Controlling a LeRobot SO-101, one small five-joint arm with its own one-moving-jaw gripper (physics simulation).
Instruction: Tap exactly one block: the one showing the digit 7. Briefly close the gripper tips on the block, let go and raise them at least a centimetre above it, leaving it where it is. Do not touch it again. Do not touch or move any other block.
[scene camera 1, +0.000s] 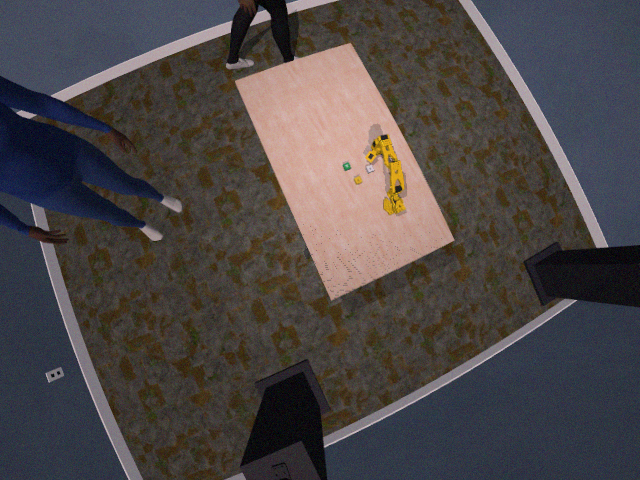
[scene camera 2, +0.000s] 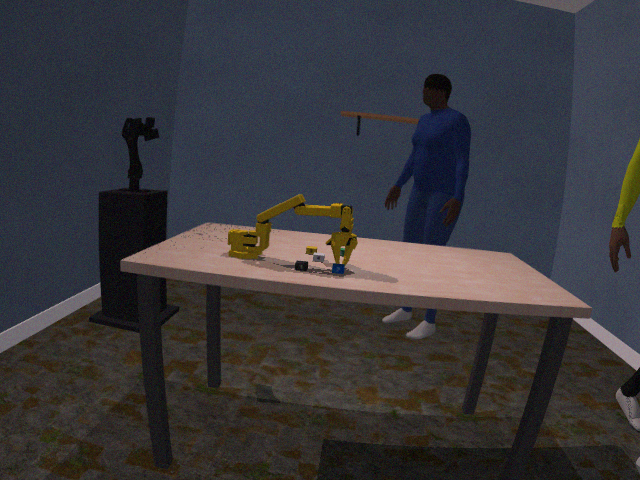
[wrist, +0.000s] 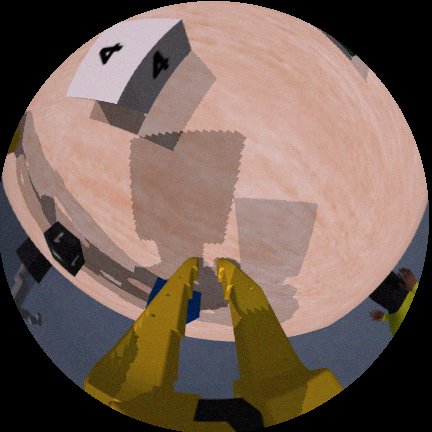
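Observation:
My gripper (scene camera 2: 340, 262) (wrist: 207, 261) is open, with a narrow V-shaped gap between its jaws and nothing pressed between them. In scene camera 2 its tips are close above or behind a blue block (scene camera 2: 338, 268) (wrist: 194, 307). In the wrist view that block lies beyond the left jaw, which hides part of it. Its digit is too small or hidden to read. A white block (scene camera 1: 370, 168) (scene camera 2: 318, 257) (wrist: 107, 55) shows 4. A black block (scene camera 2: 301, 265) (wrist: 64, 248) shows 1. The digits on the green block (scene camera 1: 346, 166) (scene camera 2: 342, 251) and yellow block (scene camera 1: 357, 179) (scene camera 2: 311, 250) are unreadable.
The blocks and the yellow arm stand on a light wooden table (scene camera 1: 310, 113) (scene camera 2: 439, 268). In scene camera 1 the white block is beside the arm, with the green and yellow blocks farther left. People stand beyond the table's edges.

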